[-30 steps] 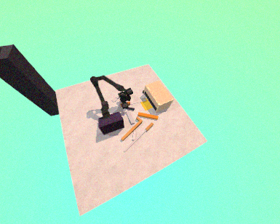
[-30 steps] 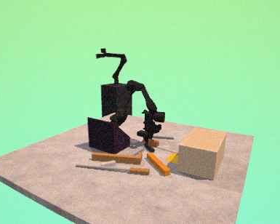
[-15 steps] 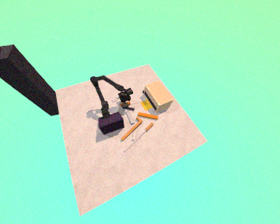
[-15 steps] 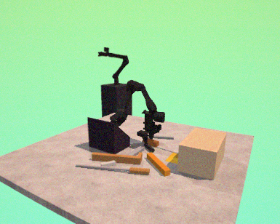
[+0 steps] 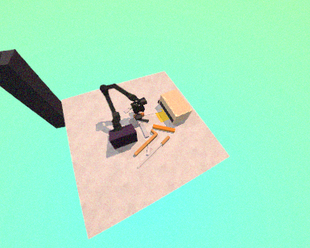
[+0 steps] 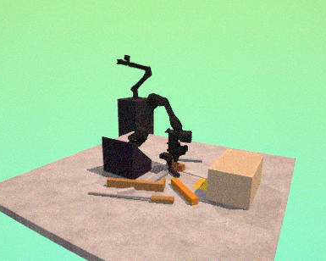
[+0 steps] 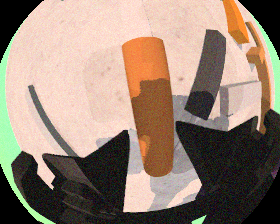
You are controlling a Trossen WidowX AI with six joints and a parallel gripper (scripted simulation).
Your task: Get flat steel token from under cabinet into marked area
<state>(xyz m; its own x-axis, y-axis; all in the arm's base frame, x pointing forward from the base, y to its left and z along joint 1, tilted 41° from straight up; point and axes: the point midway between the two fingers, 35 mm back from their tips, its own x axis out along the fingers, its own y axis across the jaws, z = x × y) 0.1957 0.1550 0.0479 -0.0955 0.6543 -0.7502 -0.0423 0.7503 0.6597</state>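
The dark-handled tool is 5 cm to the right of my gripper tip and 2 cm ahead of it. Also, from my gripper tip: orange bar: 22 cm ahead, 21 cm to the right, 1 cm above.
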